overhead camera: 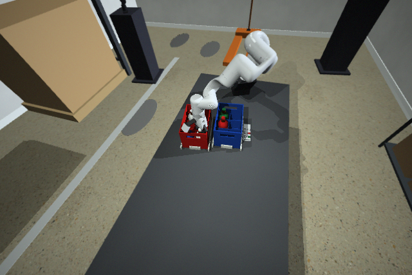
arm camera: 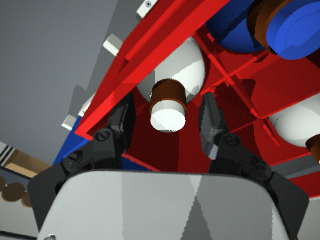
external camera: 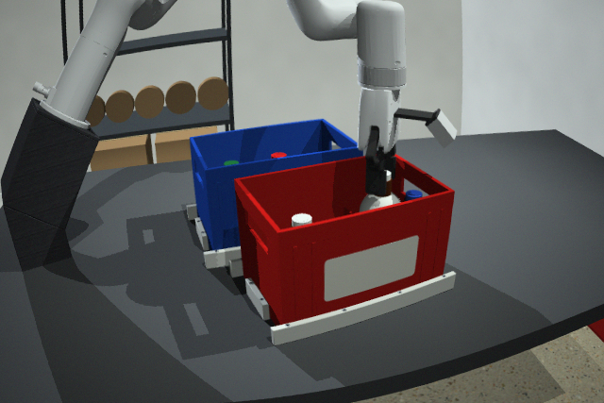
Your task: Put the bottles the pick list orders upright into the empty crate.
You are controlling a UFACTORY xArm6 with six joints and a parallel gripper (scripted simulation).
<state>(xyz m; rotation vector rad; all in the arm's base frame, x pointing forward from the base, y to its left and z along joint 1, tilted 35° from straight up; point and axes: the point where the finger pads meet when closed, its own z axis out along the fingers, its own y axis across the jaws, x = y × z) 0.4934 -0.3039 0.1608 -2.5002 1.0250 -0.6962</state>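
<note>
Now: hand 7 cm above the white-capped bottle. Round my hand: red-capped bottle 12 cm behind, 14 cm to the left, 7 cm below; blue-capped bottle 1 cm ahead, 9 cm to the right, 7 cm below; red crate 9 cm behind, 5 cm to the right, 7 cm below.
</note>
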